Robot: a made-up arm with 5 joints.
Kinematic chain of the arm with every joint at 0, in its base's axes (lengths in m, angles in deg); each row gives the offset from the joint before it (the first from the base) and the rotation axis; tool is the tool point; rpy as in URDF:
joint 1: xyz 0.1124 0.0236 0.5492 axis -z
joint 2: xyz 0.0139 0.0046 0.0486 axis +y
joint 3: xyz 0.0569 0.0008 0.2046 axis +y
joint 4: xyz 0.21 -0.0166 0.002 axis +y
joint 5: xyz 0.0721 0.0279 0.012 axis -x
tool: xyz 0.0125 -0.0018 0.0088 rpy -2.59 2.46 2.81
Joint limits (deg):
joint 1: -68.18..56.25
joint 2: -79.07..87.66
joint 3: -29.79..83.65
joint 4: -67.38..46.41
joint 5: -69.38..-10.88
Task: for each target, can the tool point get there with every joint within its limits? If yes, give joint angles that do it. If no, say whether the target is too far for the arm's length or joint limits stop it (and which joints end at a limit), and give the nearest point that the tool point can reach.
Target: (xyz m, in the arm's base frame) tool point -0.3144 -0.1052 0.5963
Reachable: no: joint limits stop it (at a limit: joint 2, joint 3, joint 4, joint 5) | nearest point -0.2054 -0.0723 0.8758 | short by 0.302 m
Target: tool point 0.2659 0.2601 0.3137
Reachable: yes | joints -55.31 72.68 7.40 8.52 -56.17
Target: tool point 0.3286 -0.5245 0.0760
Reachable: no: too far | nearest point 0.3351 -0.2947 0.3059 | short by 0.325 m
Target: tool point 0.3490 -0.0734 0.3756
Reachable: yes | joints 24.30 56.20 19.92 33.20 -47.47
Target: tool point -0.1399 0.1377 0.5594
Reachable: no: joint limits stop it (at a limit: joint 2, joint 3, joint 5) | nearest point 0.0451 0.0540 0.5288 | short by 0.205 m
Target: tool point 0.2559 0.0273 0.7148
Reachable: yes | joints 2.68 -64.56 62.05 37.48 -33.08
